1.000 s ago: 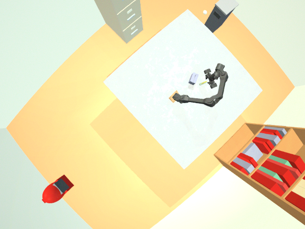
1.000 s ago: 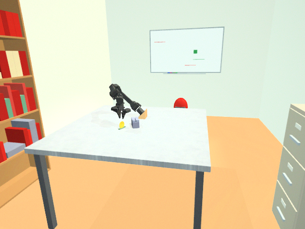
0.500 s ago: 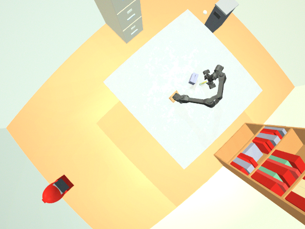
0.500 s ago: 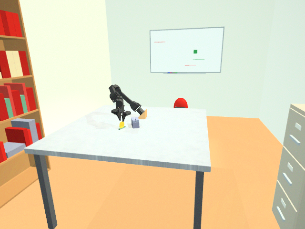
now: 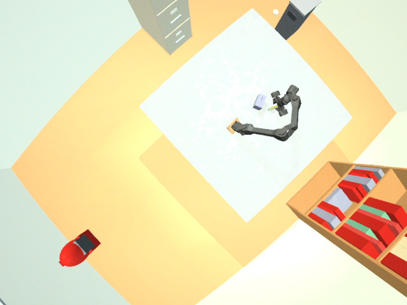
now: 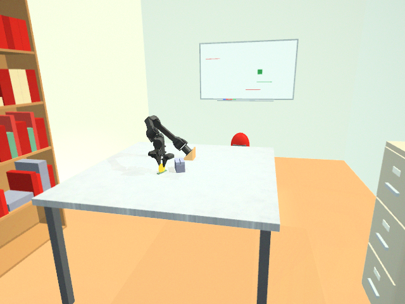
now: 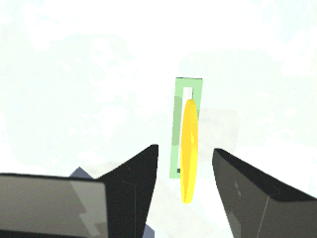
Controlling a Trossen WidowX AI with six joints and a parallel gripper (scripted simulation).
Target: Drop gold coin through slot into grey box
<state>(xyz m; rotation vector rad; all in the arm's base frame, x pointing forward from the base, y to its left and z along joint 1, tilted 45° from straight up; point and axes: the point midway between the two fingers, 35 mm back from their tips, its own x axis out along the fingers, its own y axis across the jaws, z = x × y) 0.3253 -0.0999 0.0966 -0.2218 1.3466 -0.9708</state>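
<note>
Right now the gold coin is 1 cm below my gripper tip.
</note>
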